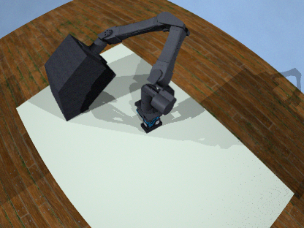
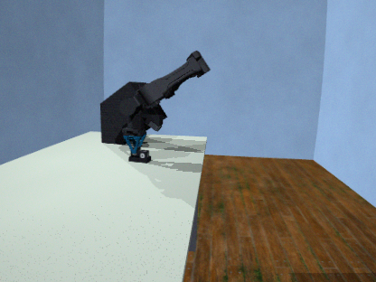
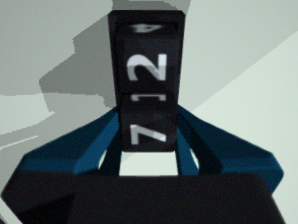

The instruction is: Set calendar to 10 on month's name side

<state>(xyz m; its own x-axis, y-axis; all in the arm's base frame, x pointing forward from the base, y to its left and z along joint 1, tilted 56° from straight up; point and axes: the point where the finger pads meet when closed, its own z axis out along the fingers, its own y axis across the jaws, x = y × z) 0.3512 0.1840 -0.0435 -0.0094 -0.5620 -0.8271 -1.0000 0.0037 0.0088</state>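
Now: hand 30 mm above the black tray and 20 mm to the right of it.
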